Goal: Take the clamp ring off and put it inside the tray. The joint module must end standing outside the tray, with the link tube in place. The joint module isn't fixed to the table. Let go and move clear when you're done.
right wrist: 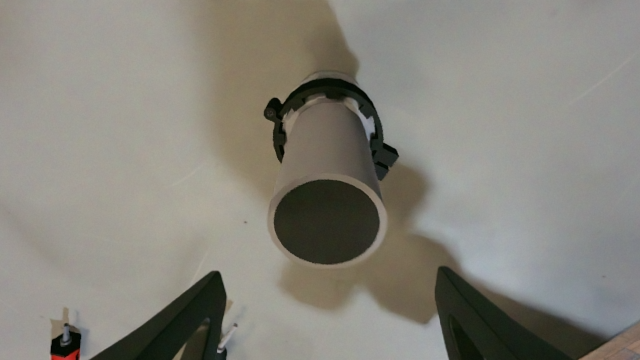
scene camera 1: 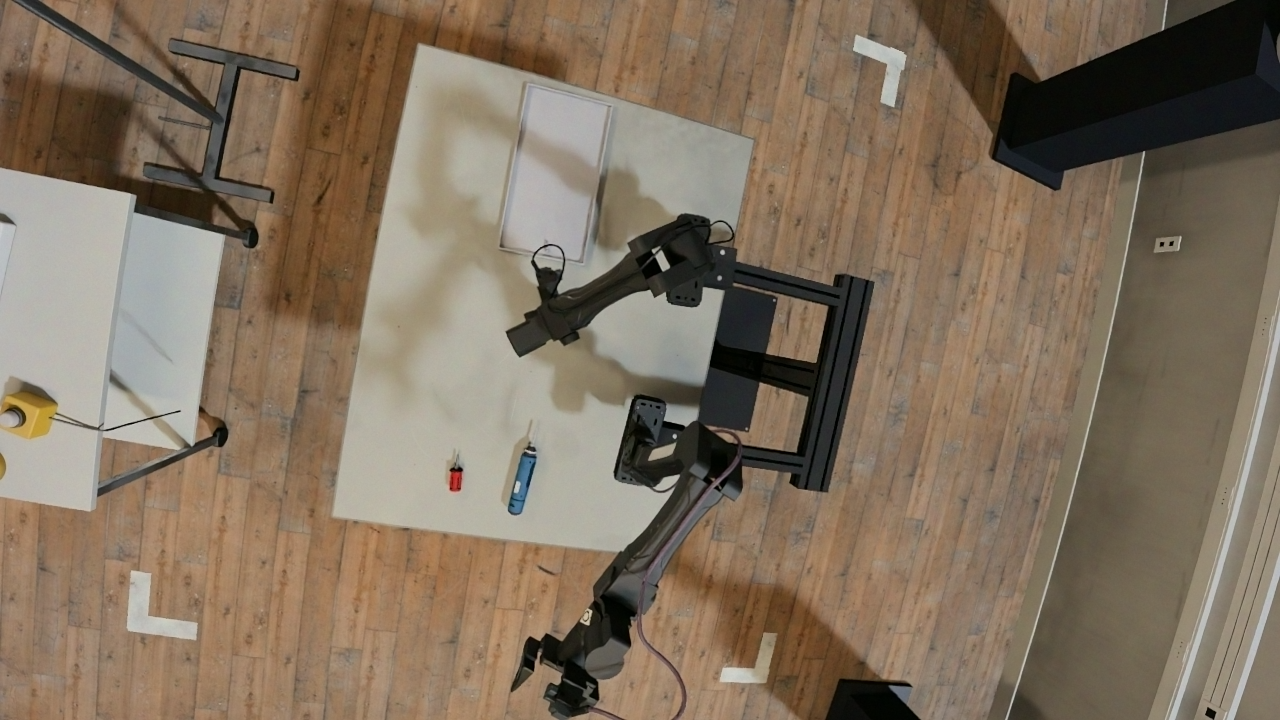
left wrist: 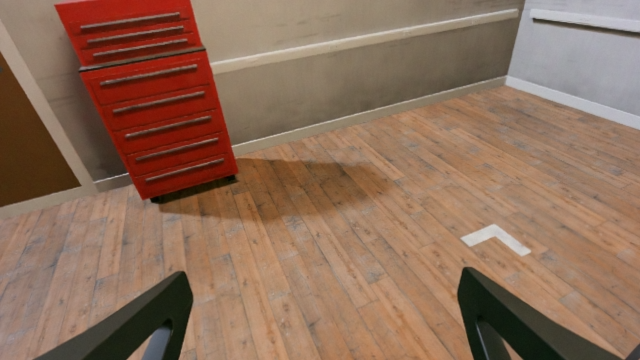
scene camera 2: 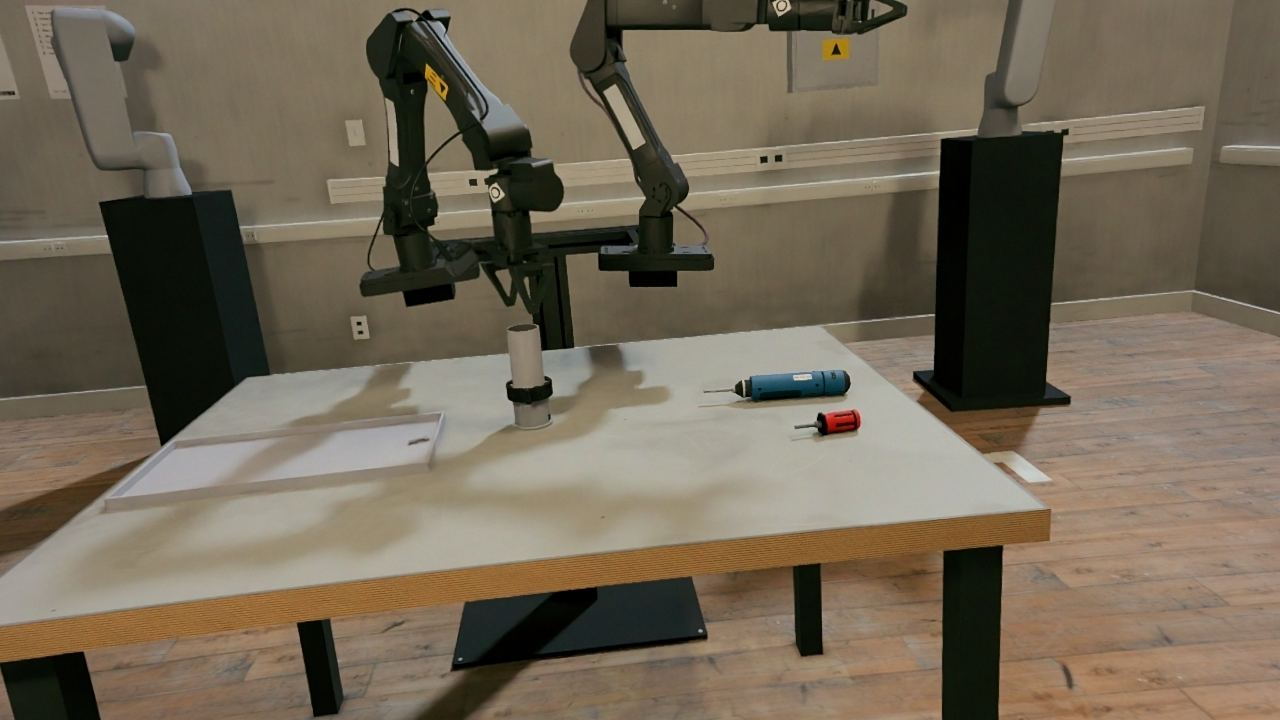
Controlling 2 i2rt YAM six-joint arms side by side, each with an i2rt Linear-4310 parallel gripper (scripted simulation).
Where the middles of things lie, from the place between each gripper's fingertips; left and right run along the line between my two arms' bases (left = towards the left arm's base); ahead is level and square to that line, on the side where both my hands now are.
Labels:
Now: the pale link tube [scene camera 2: 524, 344] 1 cm to the right of my right hand [scene camera 2: 521, 309] and 9 cm below it. Round my right hand: white tray [scene camera 2: 286, 458] (8 cm ahead, 35 cm to the right, 19 cm below); then black clamp ring [scene camera 2: 537, 393] (14 cm below).
My left hand [scene camera 1: 536, 702] is 100 mm short of the black clamp ring, 610 mm to the left of it and 520 mm above it. From my left hand the other things lie so: pale link tube (110 mm ahead, 620 mm to the right, 480 mm below); then white tray (180 mm ahead, 960 mm to the right, 580 mm below).

